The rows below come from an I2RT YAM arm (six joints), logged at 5 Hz.
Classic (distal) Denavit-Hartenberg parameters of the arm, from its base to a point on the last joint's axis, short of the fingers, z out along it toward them. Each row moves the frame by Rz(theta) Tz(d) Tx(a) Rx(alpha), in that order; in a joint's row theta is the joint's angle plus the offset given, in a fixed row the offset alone. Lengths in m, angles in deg.
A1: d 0.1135; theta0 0; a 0.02; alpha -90
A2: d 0; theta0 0; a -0.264; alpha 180
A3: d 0; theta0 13.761; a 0.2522; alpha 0
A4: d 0; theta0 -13.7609; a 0.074; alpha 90
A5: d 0; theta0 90; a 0; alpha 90
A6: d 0.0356; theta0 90; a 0; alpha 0
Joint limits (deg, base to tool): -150..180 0..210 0..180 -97..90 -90..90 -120..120
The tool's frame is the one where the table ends.
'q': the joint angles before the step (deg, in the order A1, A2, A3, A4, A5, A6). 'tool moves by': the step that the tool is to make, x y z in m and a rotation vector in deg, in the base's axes. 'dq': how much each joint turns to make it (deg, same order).
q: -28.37 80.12 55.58 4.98 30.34 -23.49
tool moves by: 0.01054 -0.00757 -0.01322 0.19 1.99 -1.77
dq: -0.12 3.81 0.81 1.25 1.82 -0.18
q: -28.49 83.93 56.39 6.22 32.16 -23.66
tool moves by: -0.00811 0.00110 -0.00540 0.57 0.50 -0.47
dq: -0.52 -1.34 -2.09 -0.10 -0.14 0.26
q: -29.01 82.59 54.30 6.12 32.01 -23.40
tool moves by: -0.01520 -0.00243 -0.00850 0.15 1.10 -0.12
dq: -1.87 -2.16 -3.62 1.07 -1.46 -1.23
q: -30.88 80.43 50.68 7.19 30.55 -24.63
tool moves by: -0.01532 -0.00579 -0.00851 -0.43 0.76 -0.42
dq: -2.58 -1.67 -3.50 2.29 -1.70 -1.76
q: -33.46 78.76 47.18 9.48 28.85 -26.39
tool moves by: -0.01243 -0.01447 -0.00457 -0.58 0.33 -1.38
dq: -3.76 0.04 -1.37 2.26 -1.97 -1.69
